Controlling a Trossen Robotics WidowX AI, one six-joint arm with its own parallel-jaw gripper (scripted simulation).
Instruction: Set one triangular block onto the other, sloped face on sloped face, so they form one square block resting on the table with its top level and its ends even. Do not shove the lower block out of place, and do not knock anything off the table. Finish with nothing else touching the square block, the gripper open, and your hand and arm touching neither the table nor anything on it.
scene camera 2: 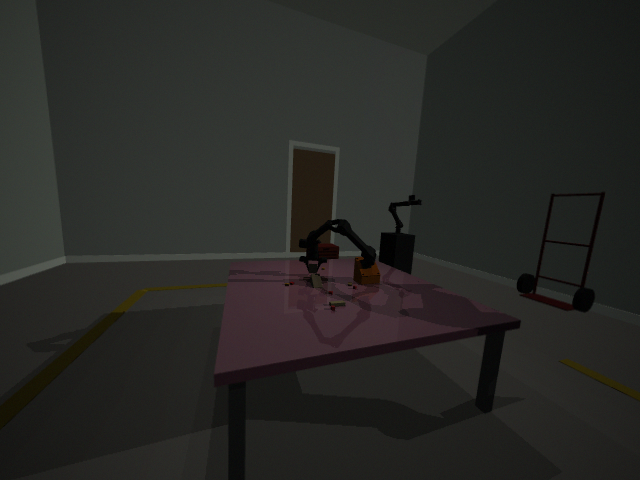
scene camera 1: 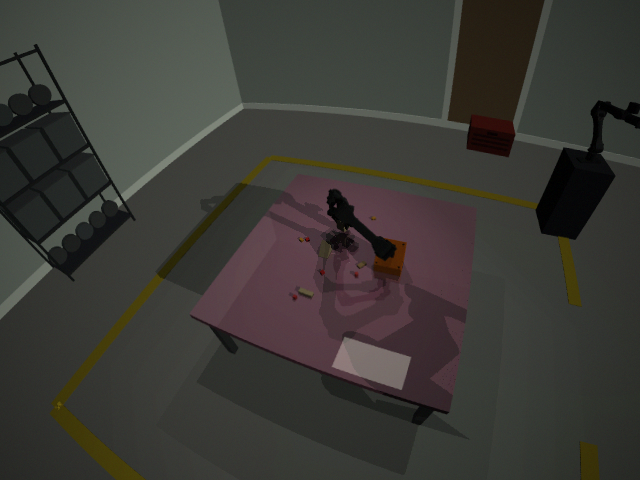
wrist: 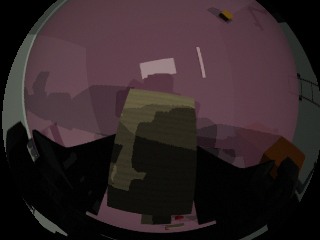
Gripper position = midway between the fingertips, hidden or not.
Observation:
The gripper (wrist: 155,142) holds a tan triangular block (wrist: 153,166).

